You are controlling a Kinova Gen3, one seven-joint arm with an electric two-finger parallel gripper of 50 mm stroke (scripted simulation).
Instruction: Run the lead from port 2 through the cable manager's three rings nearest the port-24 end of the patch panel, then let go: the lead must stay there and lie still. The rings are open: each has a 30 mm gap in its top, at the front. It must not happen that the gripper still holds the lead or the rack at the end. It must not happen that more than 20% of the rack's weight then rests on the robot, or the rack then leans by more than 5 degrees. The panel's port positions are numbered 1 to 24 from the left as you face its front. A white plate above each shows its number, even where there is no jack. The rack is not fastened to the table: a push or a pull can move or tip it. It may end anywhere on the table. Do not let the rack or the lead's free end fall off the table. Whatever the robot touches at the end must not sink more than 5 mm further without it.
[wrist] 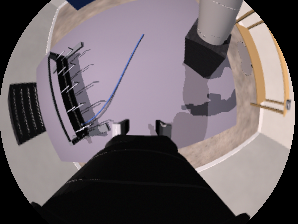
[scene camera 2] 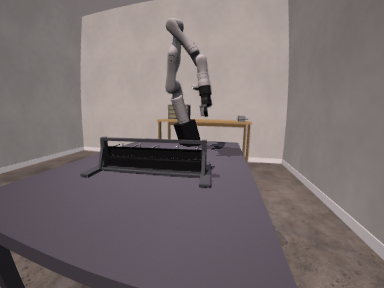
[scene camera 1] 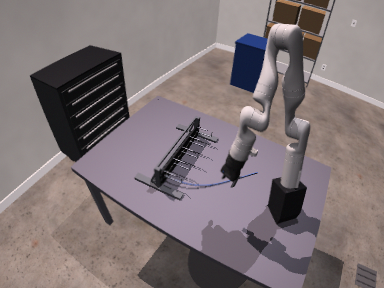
The pictures show: the gripper and a black rack.
